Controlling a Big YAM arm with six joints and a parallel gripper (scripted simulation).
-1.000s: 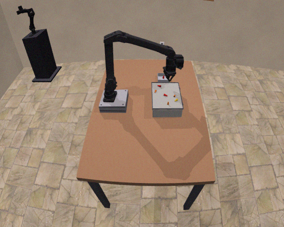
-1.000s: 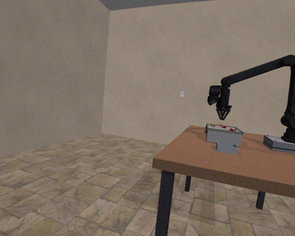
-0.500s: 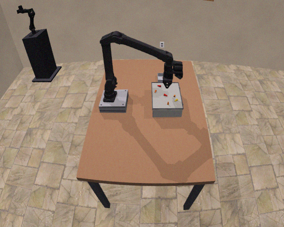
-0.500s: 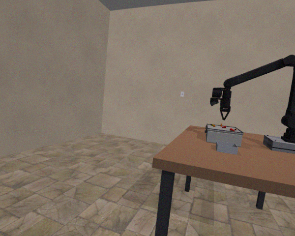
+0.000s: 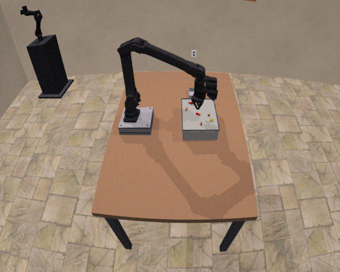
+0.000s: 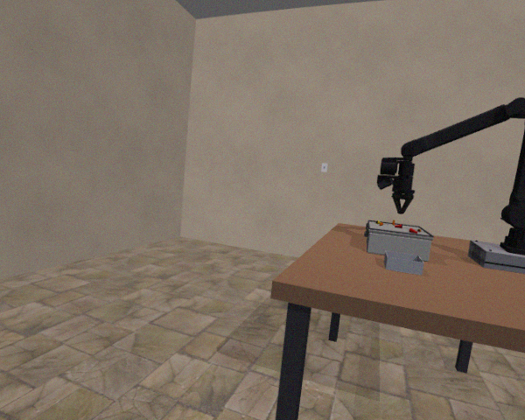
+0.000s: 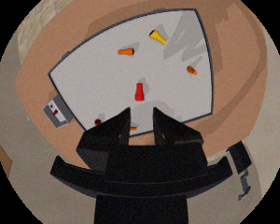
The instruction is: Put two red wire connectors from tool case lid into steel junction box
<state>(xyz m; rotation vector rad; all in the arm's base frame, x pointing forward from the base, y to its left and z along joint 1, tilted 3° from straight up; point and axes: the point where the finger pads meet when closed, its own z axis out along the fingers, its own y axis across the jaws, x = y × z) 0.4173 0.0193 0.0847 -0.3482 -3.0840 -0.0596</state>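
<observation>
The grey tool case is 10 mm ahead of my hand, 20 mm to the left of it and 90 mm below it. Also, from my hand: yellow wire connector 80 mm ahead, 40 mm to the right, 60 mm below.
</observation>
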